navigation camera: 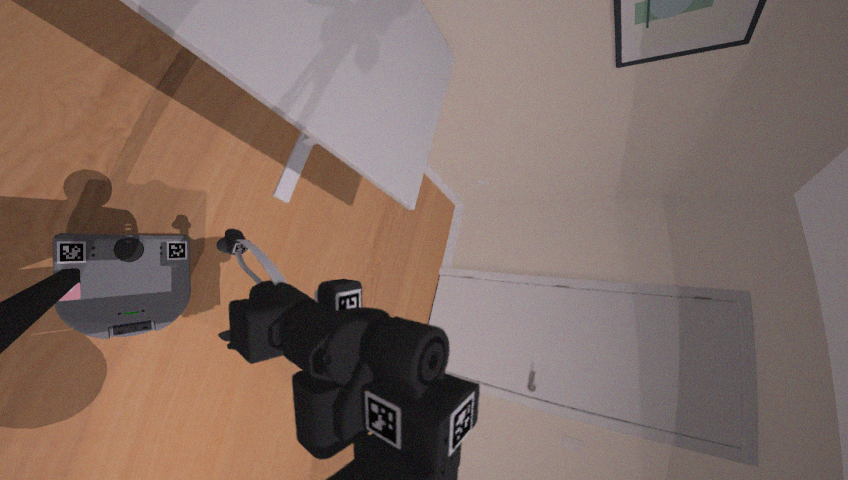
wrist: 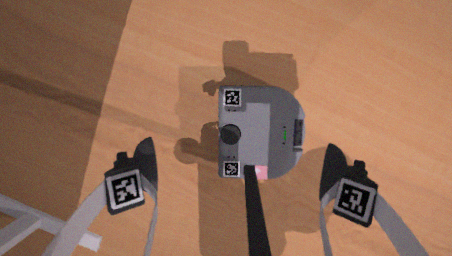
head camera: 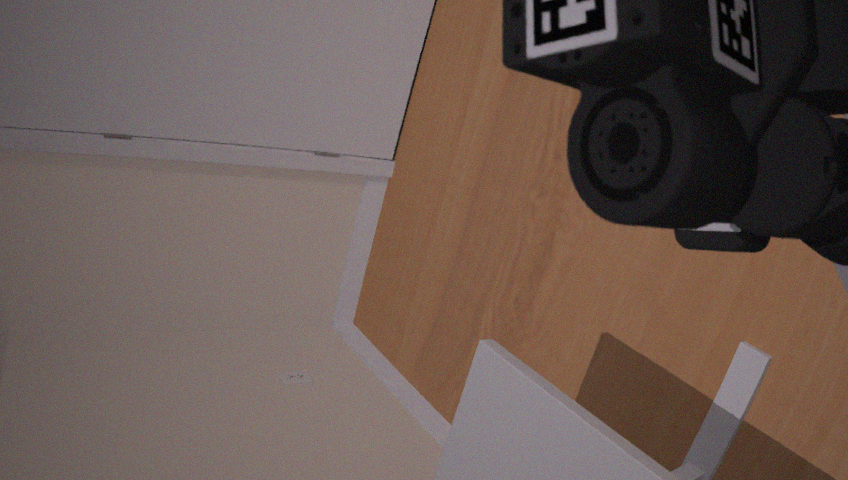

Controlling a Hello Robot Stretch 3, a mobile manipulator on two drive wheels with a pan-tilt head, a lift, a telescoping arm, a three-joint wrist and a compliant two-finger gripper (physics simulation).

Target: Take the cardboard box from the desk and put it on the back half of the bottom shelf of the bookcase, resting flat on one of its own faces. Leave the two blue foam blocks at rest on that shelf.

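Pixels of known places: gripper, fingertip midpoint: (navigation camera: 228, 287); robot's base, link origin: (navigation camera: 129, 248).
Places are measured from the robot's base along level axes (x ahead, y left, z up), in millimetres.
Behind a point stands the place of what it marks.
My gripper (navigation camera: 228, 289) @(x -20, y -123, z 816 mm) (wrist: 238, 160) @(x -20, y -123, z 816 mm) is open and empty, its two fingers spread wide above the wooden floor in the wrist view. My dark wrist (head camera: 660, 142) @(x -19, y -133, z 1156 mm) (navigation camera: 357, 339) @(x -10, y -123, z 1110 mm) hangs over the floor between the desk and the door. The white desk (head camera: 517, 422) @(x 246, y -600, z 721 mm) (navigation camera: 404, 148) @(x 332, y -626, z 721 mm) shows in part at the bottom of the head view and at the top of the navigation view. The cardboard box, the bookcase and the two blue foam blocks do not show in these views.
My grey wheeled base (navigation camera: 127, 285) @(x -104, y 6, z 160 mm) (wrist: 280, 110) stands on the floor beside the gripper. A white desk leg (head camera: 740, 383) (navigation camera: 292, 172) (wrist: 90, 241) reaches out over the floor. A white door (head camera: 208, 71) @(x -476, y -1899, z 767 mm) (navigation camera: 595, 339) @(x -565, y -1864, z 1271 mm) stands in the beige wall (head camera: 178, 267) @(x 145, y -2168, z 757 mm) (navigation camera: 553, 148) @(x 614, y -1673, z 1001 mm).
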